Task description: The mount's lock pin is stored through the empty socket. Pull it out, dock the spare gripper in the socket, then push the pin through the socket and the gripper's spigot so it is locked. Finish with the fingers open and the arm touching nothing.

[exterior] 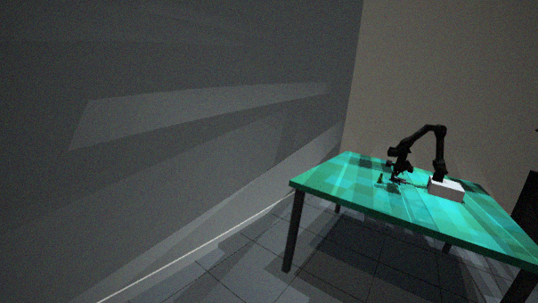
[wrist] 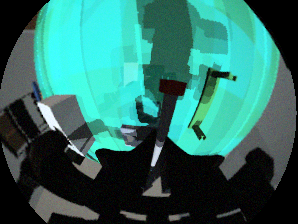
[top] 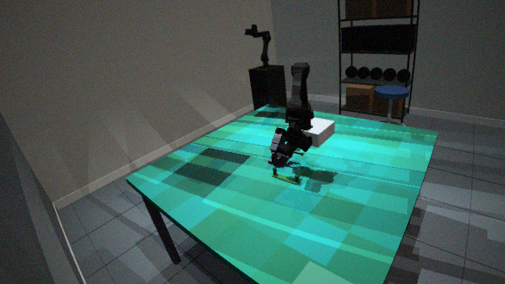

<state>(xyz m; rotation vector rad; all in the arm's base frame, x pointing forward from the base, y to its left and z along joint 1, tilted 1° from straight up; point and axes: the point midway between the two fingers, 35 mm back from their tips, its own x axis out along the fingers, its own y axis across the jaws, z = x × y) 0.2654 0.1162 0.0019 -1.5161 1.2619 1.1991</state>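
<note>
Now: the grey mount 8 cm to the right of my gripper tip. From my gripper tip the other things lie so: spare gripper 8 cm to the right, 6 cm above, 2 cm behind; then olive mount 9 cm ahead, 5 cm to the left, 3 cm below.
</note>
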